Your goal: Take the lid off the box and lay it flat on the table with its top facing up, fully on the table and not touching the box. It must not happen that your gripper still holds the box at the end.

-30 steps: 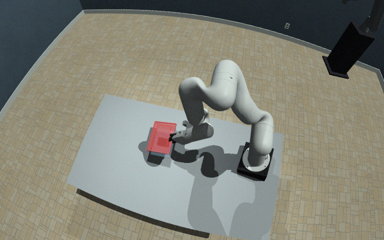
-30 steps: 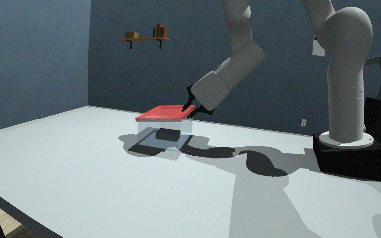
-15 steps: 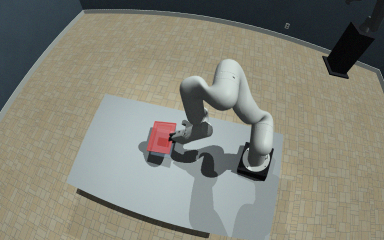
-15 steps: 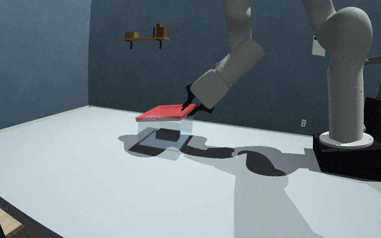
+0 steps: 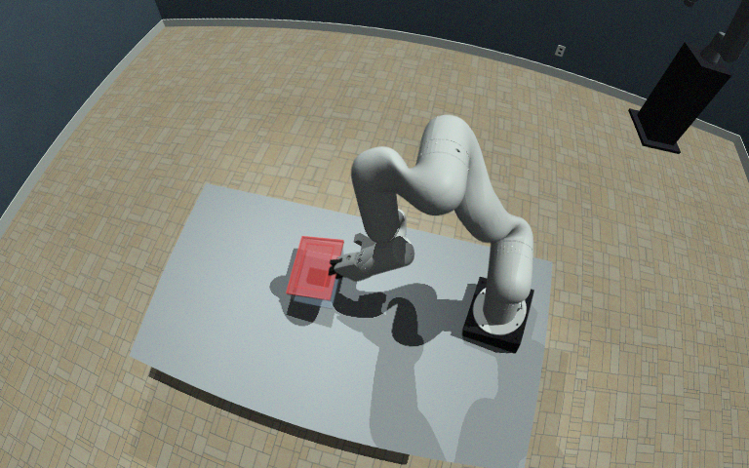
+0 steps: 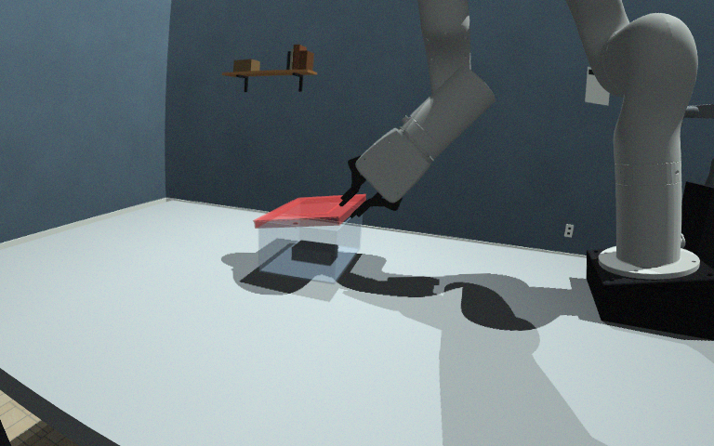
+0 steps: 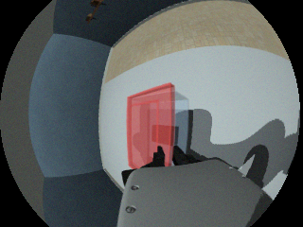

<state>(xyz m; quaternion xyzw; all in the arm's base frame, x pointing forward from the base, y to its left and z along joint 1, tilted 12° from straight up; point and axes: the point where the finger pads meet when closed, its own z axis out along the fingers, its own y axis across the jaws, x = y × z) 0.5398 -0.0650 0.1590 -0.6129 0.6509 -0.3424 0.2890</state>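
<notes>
The red lid lies 8 cm ahead of my hand, 2 cm to the right of it and 2 cm below it. From my hand the other things lie so: box (8 cm below, 8 cm ahead, 2 cm to the right).
</notes>
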